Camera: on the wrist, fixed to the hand. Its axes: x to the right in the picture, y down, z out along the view.
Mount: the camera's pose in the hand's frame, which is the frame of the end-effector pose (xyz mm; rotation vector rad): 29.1 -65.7 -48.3 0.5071 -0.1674 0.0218
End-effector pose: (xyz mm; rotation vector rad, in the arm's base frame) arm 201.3 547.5 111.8 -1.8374 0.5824 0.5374
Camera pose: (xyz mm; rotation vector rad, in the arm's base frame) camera 269.0 517.4 156.7 -1.2956 0.5646 0.4981
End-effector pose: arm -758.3 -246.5 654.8 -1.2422 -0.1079 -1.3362
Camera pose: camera -825.9 -283.6 694.1 -0.9139 -0.5179 -1.0928
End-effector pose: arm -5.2 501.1 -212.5 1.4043 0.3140 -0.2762
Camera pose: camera -5.1 539.1 -290.3 1.8678 0.0898 -0.4754
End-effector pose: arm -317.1 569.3 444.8 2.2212 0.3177 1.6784
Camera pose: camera -353.8 646.9 456.4 -2.6081 -0.7193 -1.4756
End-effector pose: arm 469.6 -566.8 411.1 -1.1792 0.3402 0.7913
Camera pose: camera 543.7 -610.6 420.4 -0.6317 0.3871 0.7596
